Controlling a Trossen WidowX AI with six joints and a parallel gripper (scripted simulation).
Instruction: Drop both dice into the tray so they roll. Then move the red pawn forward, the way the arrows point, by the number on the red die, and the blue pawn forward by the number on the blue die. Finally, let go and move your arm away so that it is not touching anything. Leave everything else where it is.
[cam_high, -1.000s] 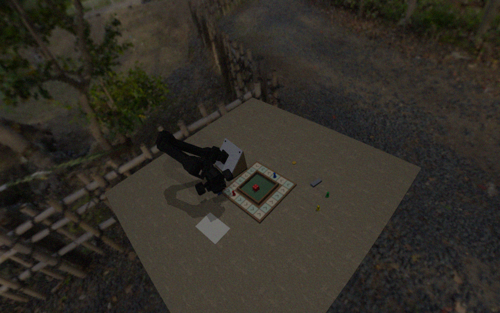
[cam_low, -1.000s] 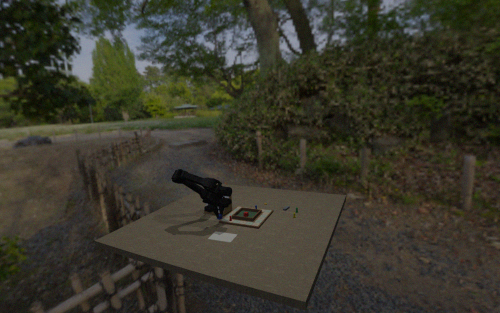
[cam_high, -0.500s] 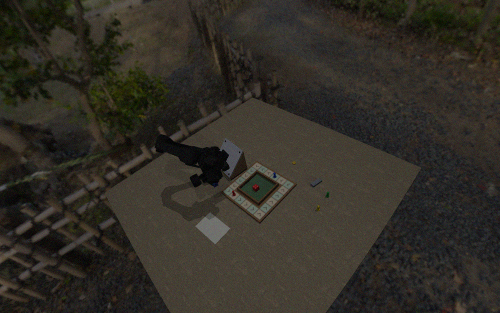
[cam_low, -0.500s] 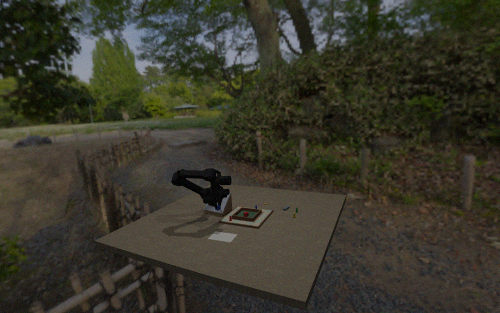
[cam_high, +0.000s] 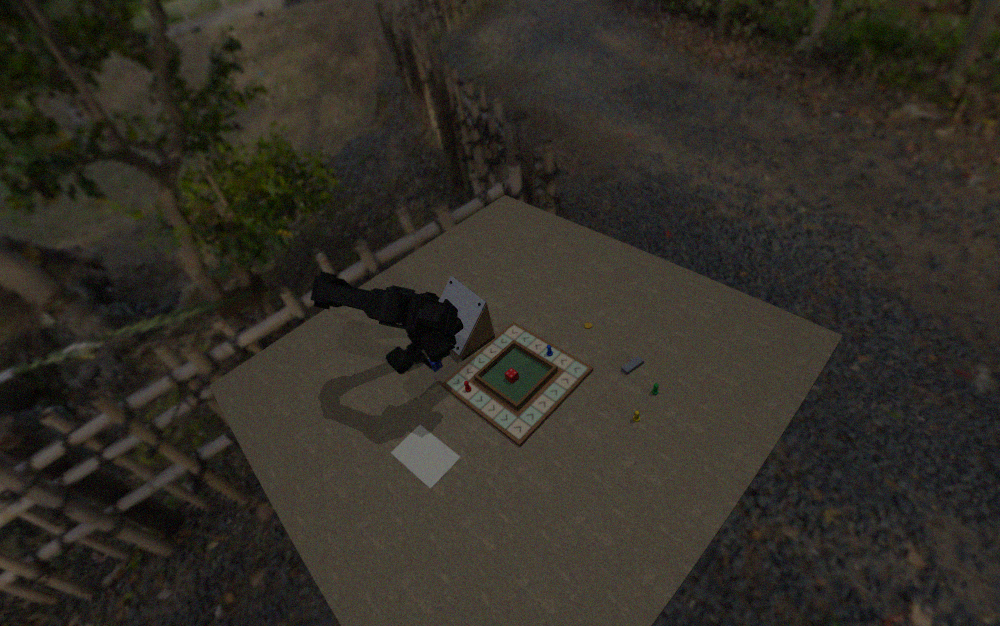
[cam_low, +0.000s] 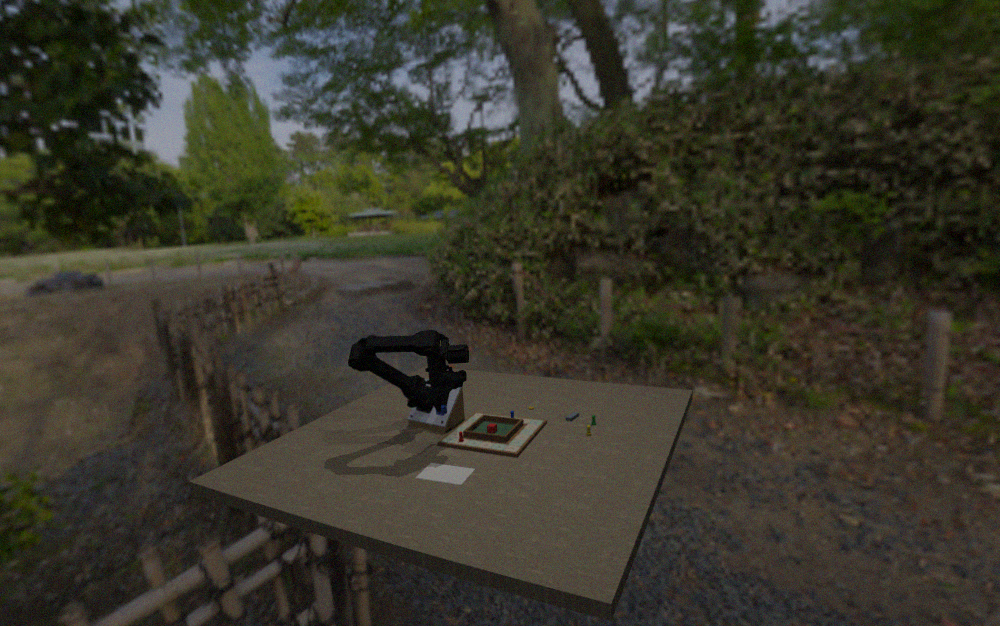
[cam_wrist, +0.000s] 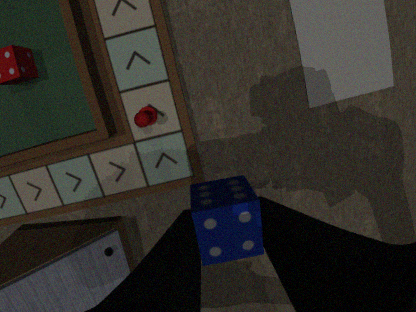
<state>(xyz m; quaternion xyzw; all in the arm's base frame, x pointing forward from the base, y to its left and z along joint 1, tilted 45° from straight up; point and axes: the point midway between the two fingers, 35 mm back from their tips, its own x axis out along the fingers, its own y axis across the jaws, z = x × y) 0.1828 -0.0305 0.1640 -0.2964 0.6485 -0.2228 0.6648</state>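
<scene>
Now: the red pawn 3 cm ahead of my gripper tip, 5 cm to the left of it and 10 cm below it. Round my gripper tip: white sheet: 11 cm ahead, 14 cm to the right, 13 cm below; then blue pawn: 9 cm ahead, 28 cm to the left, 10 cm below; then green tray: 8 cm ahead, 17 cm to the left, 13 cm below.
</scene>
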